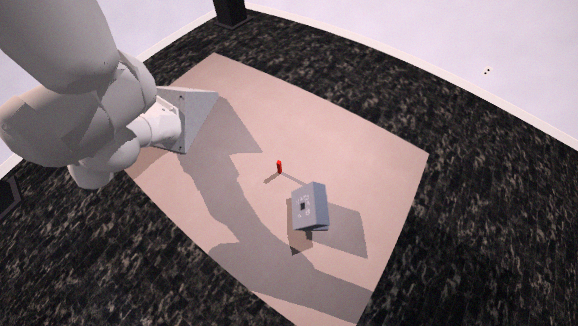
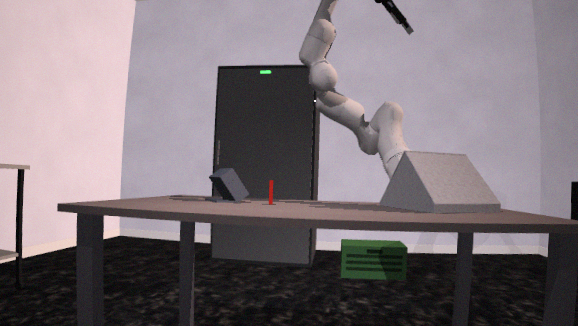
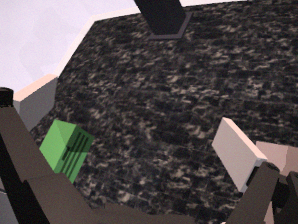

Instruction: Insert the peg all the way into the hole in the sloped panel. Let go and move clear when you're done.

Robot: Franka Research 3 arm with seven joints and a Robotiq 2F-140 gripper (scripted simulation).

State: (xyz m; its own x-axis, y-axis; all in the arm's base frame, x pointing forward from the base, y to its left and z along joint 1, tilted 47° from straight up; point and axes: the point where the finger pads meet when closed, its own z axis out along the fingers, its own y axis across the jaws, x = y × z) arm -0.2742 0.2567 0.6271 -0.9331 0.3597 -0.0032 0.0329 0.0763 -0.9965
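Now: hand 740 mm above the red peg, 490 mm short of it and 370 mm to the right of it.
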